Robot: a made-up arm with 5 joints.
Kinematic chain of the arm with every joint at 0, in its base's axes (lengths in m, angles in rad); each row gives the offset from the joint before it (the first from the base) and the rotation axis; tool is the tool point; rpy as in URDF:
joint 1: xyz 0.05 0 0.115 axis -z
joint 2: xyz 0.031 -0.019 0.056 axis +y
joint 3: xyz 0.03 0 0.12 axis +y
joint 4: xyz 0.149 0 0.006 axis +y
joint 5: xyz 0.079 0.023 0 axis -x
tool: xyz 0 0 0 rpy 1.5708 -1.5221 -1.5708
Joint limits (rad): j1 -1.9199..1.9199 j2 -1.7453..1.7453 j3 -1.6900..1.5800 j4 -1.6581..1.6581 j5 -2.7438..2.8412
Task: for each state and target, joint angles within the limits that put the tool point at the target. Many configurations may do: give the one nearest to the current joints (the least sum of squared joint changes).
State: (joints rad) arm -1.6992 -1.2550 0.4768 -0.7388 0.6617
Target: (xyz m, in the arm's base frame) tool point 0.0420 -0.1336 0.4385
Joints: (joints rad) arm -1.5409 -1.3419 -0.2277 -0.6687 0.6617
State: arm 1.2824 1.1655 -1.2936 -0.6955 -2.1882
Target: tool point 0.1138 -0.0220 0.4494
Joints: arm 0.3914 0.3914 -1.6900 -1.4010 -2.1882
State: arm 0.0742 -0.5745 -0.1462 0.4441 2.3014
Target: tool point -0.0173 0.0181 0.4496
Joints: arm 0.2053 -1.3269 -0.3494 0.4988 2.3014
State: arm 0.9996 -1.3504 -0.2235 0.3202 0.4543
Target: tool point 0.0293 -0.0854 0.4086
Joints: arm 1.8541 -1.1324 0.1823 0.4939 0.4543
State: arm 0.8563 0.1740 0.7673 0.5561 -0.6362
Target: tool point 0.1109 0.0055 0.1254
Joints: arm -0.0246 -0.0758 1.1418 1.5445 -0.6362
